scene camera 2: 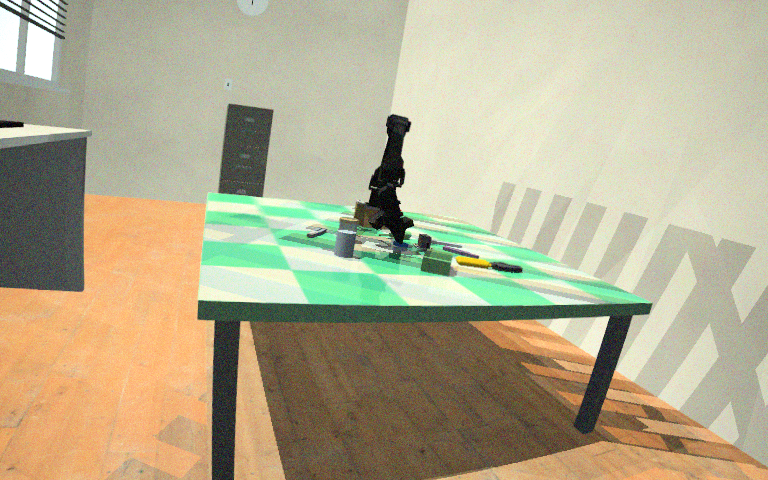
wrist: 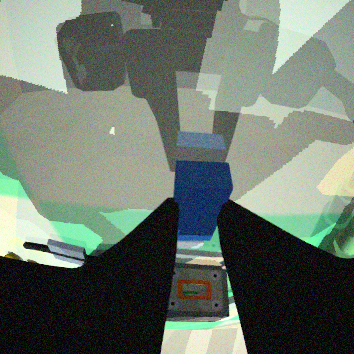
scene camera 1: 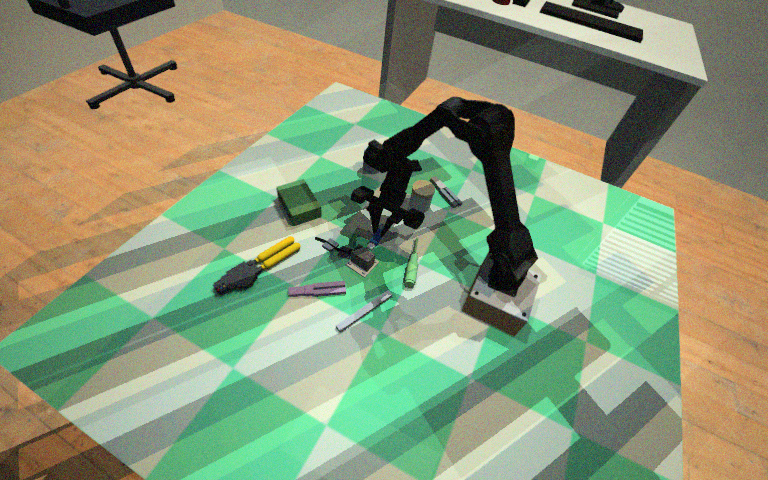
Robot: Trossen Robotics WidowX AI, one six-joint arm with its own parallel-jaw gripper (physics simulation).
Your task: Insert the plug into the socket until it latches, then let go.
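Where they show: gripper, fingertip midpoint: (scene camera 2: 399, 243) (wrist: 197, 207) (scene camera 1: 378, 235); arm's base, link origin: (scene camera 2: 375, 205) (scene camera 1: 504, 280).
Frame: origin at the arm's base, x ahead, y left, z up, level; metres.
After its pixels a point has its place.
Observation:
The blue plug (scene camera 1: 376, 237) {x 0.327, y -0.023, z -0.066 m} (scene camera 2: 400, 245) {x 0.337, y -0.035, z -0.074 m} (wrist: 202, 197) {x 0.327, y -0.046, z -0.064 m} is held between the fingertips of my gripper (scene camera 1: 375, 240) {x 0.327, y -0.033, z -0.069 m} (scene camera 2: 399, 242) {x 0.327, y -0.033, z -0.069 m} (wrist: 197, 207) {x 0.327, y -0.033, z -0.069 m}, which is shut on it. A pale tip shows at the plug's end on the socket side. The socket (scene camera 1: 364, 257) {x 0.317, y 0.071, z -0.036 m} (scene camera 2: 424, 241) {x 0.348, y 0.047, z -0.052 m} (wrist: 218, 292) {x 0.305, y 0.049, z -0.054 m} is a small dark grey block on a light base plate, and its orange-rimmed opening shows in the wrist view. The plug is beside the socket, close to it and outside the opening. Whether the tip touches the socket is too small to tell.
A black cable with grey parts (scene camera 1: 330, 244) {x 0.422, y 0.049, z -0.075 m} (wrist: 66, 251) {x 0.419, y 0.040, z -0.075 m} lies beside the socket. Nearby are a green screwdriver (scene camera 1: 411, 271) {x 0.204, y 0.042, z -0.053 m}, a purple tool (scene camera 1: 318, 289) {x 0.378, y 0.182, z -0.068 m}, a grey bar (scene camera 1: 362, 313) {x 0.261, y 0.189, z -0.070 m}, yellow-handled pliers (scene camera 1: 277, 253) {x 0.514, y 0.146, z -0.060 m} (scene camera 2: 474, 262) {x 0.538, y 0.127, z -0.065 m}, a green box (scene camera 1: 300, 204) {x 0.544, y -0.005, z -0.040 m} (scene camera 2: 436, 263) {x 0.613, y -0.061, z -0.050 m} and a tan-topped cylinder (scene camera 1: 421, 195) {x 0.268, y -0.174, z -0.012 m}.

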